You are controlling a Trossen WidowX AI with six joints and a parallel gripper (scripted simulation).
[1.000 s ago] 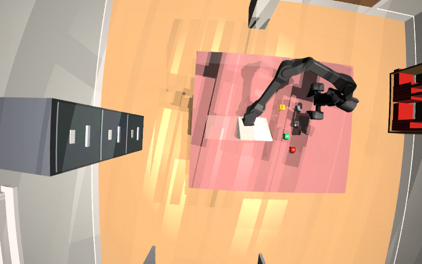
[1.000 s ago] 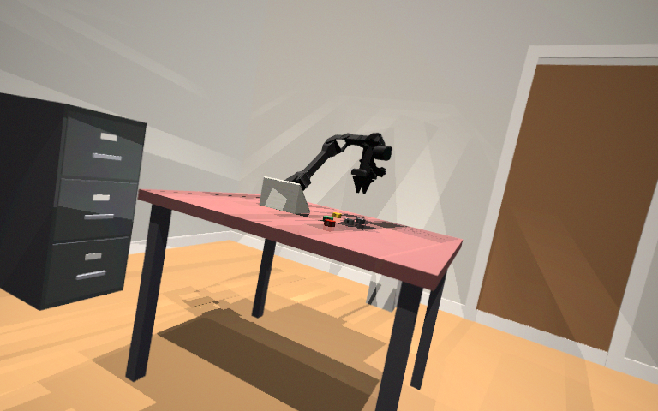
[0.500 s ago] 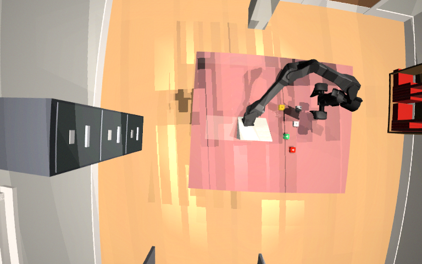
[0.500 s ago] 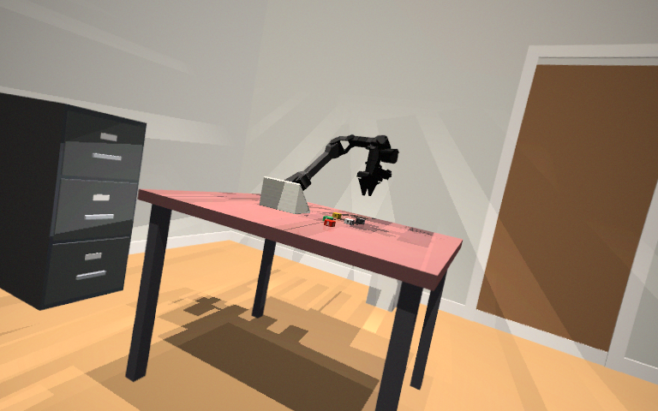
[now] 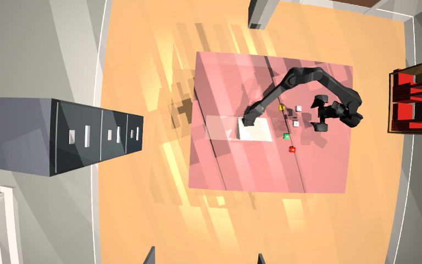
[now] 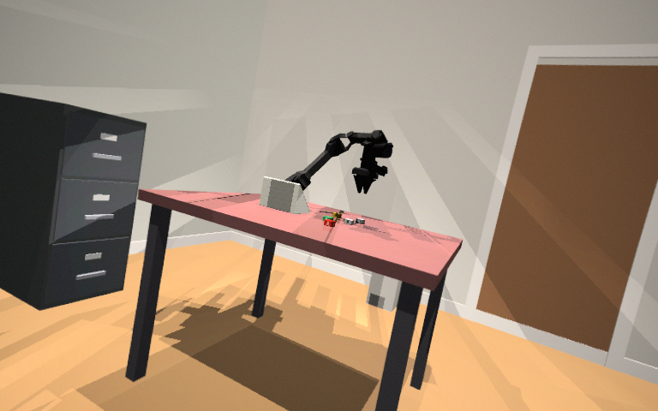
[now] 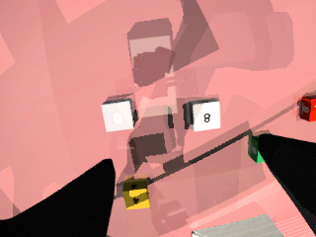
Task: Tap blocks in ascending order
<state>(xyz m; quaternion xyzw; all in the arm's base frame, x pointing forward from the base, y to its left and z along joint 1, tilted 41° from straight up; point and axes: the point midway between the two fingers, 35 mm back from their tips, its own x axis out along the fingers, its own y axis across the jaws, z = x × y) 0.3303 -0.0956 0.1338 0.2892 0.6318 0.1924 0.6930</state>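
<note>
Now: gripper tip 6 cm to the right of the dark grey block and 12 cm above it. From my gripper tip the other things lie so: yellow block: 11 cm behind, 7 cm to the left, 12 cm below; then white block: 2 cm behind, 4 cm to the right, 12 cm below; then green block: 9 cm behind, 12 cm to the right, 12 cm below.
</note>
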